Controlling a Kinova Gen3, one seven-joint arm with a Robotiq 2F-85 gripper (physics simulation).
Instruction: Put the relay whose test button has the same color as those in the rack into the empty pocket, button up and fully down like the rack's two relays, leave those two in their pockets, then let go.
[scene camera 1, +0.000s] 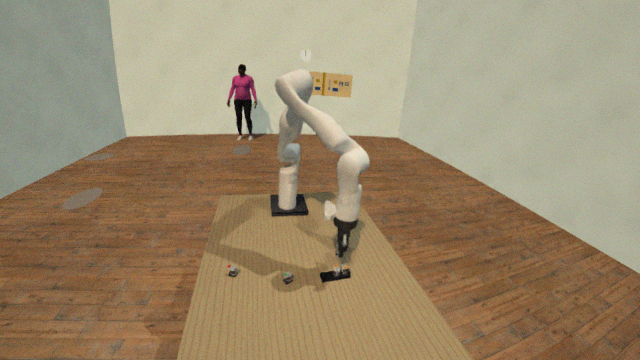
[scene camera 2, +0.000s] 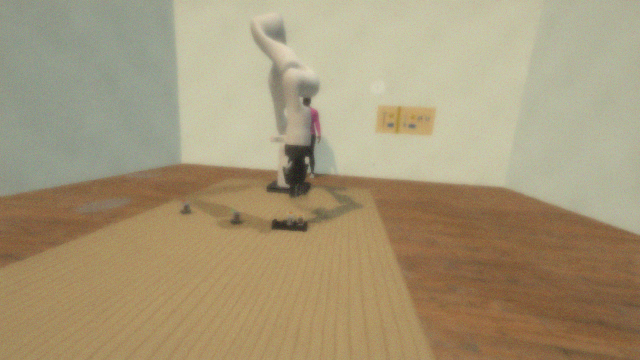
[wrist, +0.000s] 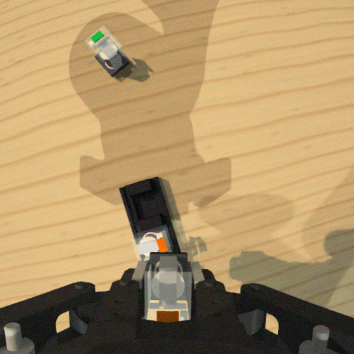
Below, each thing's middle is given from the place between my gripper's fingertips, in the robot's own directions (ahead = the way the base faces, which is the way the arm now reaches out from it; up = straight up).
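An orange-button relay (wrist: 167, 276) is 20 mm above my hand, and going by their middles, of the things named here the orange-button relay is the nearest to my hand. A green-button relay (wrist: 106, 49) is 180 mm to the right of my hand, 80 mm below it and 10 mm ahead of it. Going by their middles, of the things named here the green-button relay is the farthest from my hand. I also see the black rack (wrist: 144, 204), which is 90 mm below my hand, 10 mm to the right of it and 10 mm ahead of it.
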